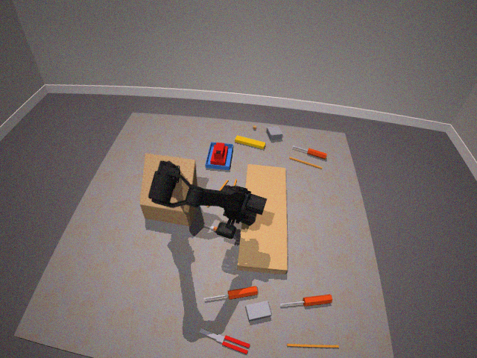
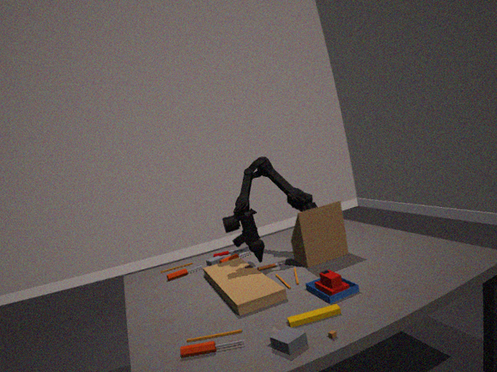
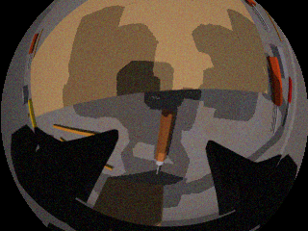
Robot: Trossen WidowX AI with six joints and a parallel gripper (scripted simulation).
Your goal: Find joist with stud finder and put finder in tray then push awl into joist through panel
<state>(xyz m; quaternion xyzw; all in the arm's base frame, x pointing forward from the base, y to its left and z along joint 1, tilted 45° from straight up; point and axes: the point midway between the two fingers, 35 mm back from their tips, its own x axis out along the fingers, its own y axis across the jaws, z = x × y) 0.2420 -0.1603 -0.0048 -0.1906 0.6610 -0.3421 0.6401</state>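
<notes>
My gripper tip is now 6 cm past the awl, 1 cm to the right of it and 4 cm above it. Round my gripper tip: blue tray: 10 cm behind, 43 cm to the left, 4 cm below; red stud finder: 11 cm behind, 42 cm to the left; yellow bar: 4 cm ahead, 56 cm to the left, 4 cm below.
</notes>
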